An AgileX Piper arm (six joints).
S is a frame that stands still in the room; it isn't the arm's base.
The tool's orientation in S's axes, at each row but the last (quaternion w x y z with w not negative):
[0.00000, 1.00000, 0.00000, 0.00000]
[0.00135, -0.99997, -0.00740, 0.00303]
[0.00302, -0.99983, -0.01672, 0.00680]
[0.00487, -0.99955, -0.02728, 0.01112]
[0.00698, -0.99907, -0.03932, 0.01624]
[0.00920, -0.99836, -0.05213, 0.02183]
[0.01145, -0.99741, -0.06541, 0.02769]
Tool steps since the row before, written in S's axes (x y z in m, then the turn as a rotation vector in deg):
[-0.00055, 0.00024, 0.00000, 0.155, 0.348, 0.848]
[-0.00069, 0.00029, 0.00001, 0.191, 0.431, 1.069]
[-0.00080, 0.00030, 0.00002, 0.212, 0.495, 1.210]
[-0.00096, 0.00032, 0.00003, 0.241, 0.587, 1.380]
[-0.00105, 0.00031, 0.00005, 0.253, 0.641, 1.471]
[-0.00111, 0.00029, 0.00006, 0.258, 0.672, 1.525]
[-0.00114, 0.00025, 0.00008, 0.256, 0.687, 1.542]
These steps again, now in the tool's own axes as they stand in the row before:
[-0.00055, -0.00024, 0.00000, 0.155, -0.348, -0.848]
[-0.00069, -0.00030, -0.00001, 0.191, -0.431, -1.069]
[-0.00079, -0.00033, -0.00001, 0.212, -0.495, -1.210]
[-0.00094, -0.00037, -0.00001, 0.242, -0.587, -1.380]
[-0.00102, -0.00039, -0.00001, 0.256, -0.642, -1.470]
[-0.00108, -0.00040, -0.00001, 0.262, -0.673, -1.524]
[-0.00110, -0.00040, -0.00001, 0.261, -0.689, -1.541]

